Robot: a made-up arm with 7 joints.
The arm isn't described. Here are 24 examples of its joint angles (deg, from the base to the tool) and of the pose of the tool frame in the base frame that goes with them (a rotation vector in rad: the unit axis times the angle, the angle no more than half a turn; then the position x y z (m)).
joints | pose
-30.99 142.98 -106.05 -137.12 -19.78 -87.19 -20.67 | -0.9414 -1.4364 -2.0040 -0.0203 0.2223 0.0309
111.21 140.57 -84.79 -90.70 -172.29 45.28 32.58 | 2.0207 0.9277 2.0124 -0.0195 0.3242 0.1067
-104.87 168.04 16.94 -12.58 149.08 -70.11 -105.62 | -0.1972 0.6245 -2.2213 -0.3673 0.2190 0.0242
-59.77 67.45 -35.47 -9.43 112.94 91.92 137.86 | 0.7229 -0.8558 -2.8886 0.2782 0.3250 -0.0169
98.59 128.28 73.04 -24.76 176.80 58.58 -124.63 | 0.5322 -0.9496 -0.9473 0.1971 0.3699 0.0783
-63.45 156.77 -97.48 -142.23 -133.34 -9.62 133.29 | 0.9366 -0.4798 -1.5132 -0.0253 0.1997 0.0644
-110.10 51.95 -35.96 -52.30 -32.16 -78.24 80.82 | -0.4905 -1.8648 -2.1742 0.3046 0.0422 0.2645
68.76 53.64 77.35 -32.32 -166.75 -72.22 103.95 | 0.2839 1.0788 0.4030 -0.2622 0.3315 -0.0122
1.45 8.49 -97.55 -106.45 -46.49 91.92 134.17 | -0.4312 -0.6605 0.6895 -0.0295 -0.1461 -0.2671
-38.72 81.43 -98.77 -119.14 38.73 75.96 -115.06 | 0.2357 -0.8724 2.8697 0.1373 0.1684 -0.1666
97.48 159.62 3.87 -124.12 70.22 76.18 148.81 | 1.5357 0.0367 0.8511 0.1344 0.1766 -0.1367
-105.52 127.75 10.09 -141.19 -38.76 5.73 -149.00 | -1.0929 -2.0316 -1.4902 -0.1075 0.0960 0.1585
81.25 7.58 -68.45 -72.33 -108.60 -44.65 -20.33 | -1.1726 -1.5965 -1.8216 -0.2792 -0.1789 -0.1794
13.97 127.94 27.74 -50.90 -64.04 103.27 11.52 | -2.7230 -0.2714 -1.0428 0.1632 0.2738 0.2534
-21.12 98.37 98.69 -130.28 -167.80 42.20 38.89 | -1.4133 -0.7285 -1.1912 -0.0659 0.1635 0.1689
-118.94 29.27 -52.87 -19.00 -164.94 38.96 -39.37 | -1.9128 -1.2419 -0.2744 0.3541 -0.0646 0.2313
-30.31 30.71 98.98 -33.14 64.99 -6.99 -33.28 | 0.1808 -1.4597 2.1649 0.1808 0.2791 -0.2605
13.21 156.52 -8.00 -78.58 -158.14 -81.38 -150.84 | 2.3536 -0.2960 0.1009 0.2221 0.1658 0.2390
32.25 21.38 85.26 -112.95 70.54 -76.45 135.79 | 1.7235 2.0735 0.6784 -0.1055 0.2418 -0.1199
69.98 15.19 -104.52 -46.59 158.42 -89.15 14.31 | 1.0738 0.0212 1.1295 -0.3668 -0.1155 -0.1471
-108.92 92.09 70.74 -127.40 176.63 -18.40 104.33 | -1.8077 0.5826 -1.8702 -0.1035 0.2071 0.0992
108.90 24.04 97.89 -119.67 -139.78 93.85 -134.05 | 0.2682 -1.8684 -1.2396 -0.1775 0.1471 0.1453
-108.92 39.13 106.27 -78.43 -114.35 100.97 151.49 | -0.1019 -0.1419 -2.0391 0.2482 0.2403 0.1214
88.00 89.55 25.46 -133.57 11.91 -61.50 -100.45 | -1.0460 1.8090 2.0754 0.0066 0.2249 -0.0683
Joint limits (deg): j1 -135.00..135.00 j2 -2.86..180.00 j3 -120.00..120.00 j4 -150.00..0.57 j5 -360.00..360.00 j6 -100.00..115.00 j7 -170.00..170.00
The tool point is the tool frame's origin. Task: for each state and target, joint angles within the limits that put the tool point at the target. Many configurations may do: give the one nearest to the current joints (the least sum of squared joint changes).
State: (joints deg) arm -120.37 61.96 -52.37 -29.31 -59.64 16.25 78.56
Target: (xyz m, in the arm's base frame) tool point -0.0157 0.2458 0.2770
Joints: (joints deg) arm -133.88 110.07 -38.88 -75.97 -59.64 16.25 78.56
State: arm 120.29 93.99 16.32 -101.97 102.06 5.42 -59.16
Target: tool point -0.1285 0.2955 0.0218
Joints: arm 135.00 79.58 37.92 -99.23 102.06 5.42 -59.16
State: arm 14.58 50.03 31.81 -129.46 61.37 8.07 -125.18
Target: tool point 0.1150 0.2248 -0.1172
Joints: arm 13.84 46.58 28.28 -117.39 61.37 8.07 -125.18
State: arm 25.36 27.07 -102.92 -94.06 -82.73 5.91 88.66
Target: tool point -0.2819 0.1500 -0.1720
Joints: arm 40.09 60.83 -115.72 -80.31 -82.73 5.91 88.66
